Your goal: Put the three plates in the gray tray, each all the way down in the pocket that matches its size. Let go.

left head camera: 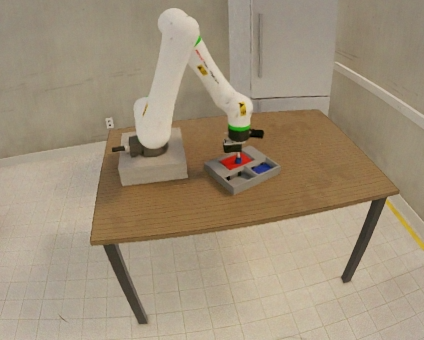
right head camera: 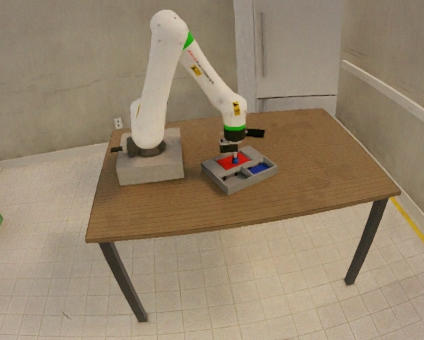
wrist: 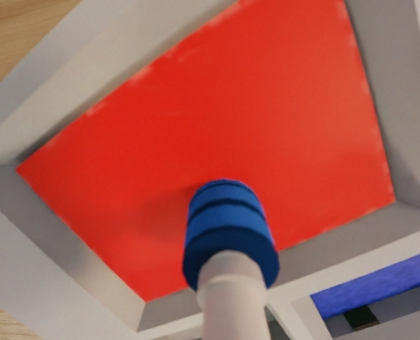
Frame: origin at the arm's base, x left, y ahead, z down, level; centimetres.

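Where they show: hand, tool point: (left head camera: 238,164) (right head camera: 235,164) (wrist: 222,198).
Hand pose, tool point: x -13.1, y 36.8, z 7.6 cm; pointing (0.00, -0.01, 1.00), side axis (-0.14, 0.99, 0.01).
Things, the pixels of their top centre, and the offset from my tool point. Level surfaces: height alone.
- gray tray, top centre: (wrist: 261,286) (right head camera: 239,164) (left head camera: 242,164) dx -3.4, dy +1.0, dz -1.9 cm
- red plate, top centre: (wrist: 203,186) (right head camera: 233,160) (left head camera: 236,160) dx +1.3, dy -0.6, dz -1.1 cm
- blue plate, top centre: (wrist: 387,264) (right head camera: 259,170) (left head camera: 261,170) dx -6.7, dy +8.9, dz +0.6 cm
- wooden table, surface height: dz +2.0 cm
The gray tray (left head camera: 233,189) (right head camera: 229,189) lies on the table. The red plate (left head camera: 229,161) (right head camera: 227,162) (wrist: 240,115) lies flat inside its largest pocket, below the rim, with pocket walls around it in the wrist view. My blue suction cup (left head camera: 238,160) (right head camera: 235,160) (wrist: 227,192) is on the red plate, off its middle, and seems to hold it. The blue plate (left head camera: 261,168) (right head camera: 259,168) (wrist: 372,286) is in the right pocket; how deep it sits is unclear. The front pocket shows gray with dark marks; I cannot make out a third plate.
The wooden table (left head camera: 320,165) (right head camera: 320,165) extends around the tray. The arm's gray base block (left head camera: 152,170) (right head camera: 150,170) stands to the left of the tray. A tall gray cabinet (left head camera: 295,50) (right head camera: 300,50) stands behind the table.
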